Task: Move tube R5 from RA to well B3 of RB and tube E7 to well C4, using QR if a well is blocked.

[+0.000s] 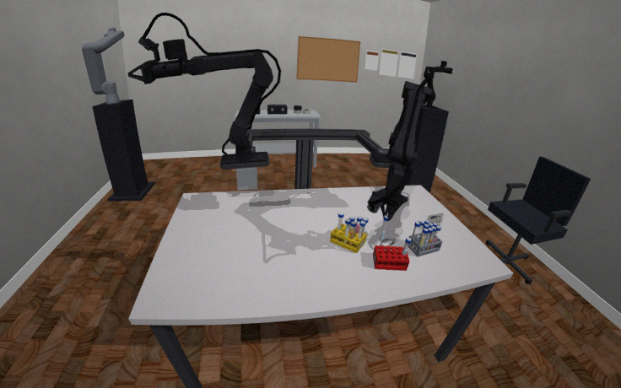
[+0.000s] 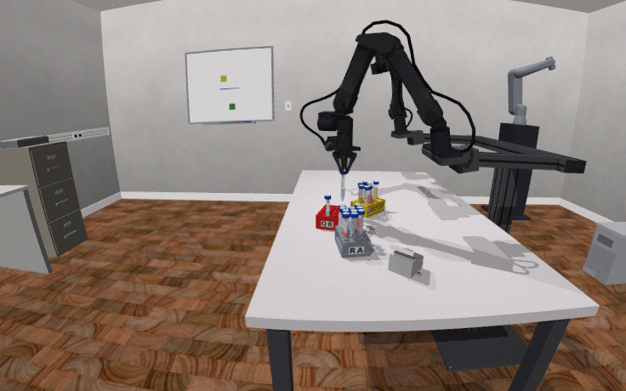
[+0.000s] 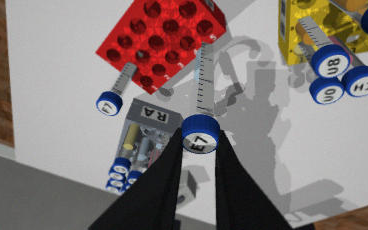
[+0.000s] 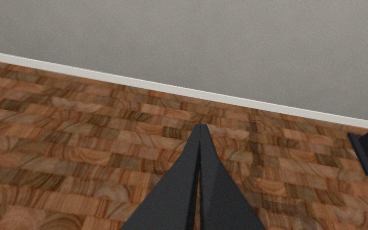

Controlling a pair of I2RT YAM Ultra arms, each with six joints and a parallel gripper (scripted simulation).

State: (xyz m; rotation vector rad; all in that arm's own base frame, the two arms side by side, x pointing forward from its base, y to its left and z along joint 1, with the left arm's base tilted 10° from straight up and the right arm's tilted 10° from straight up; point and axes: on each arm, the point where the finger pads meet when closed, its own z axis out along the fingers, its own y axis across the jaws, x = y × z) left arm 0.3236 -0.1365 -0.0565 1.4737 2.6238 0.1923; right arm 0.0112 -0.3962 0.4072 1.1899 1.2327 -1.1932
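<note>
The red rack QR lies 17 cm below my left hand, 4 cm to the left of it and 4 cm ahead of it. Also, from my left hand: grey button box 35 cm to the left, 18 cm behind, 15 cm below; then grey rack RA 23 cm to the left, 17 cm below, 3 cm behind; then yellow rack RB 17 cm below, 11 cm behind, 10 cm to the right.
</note>
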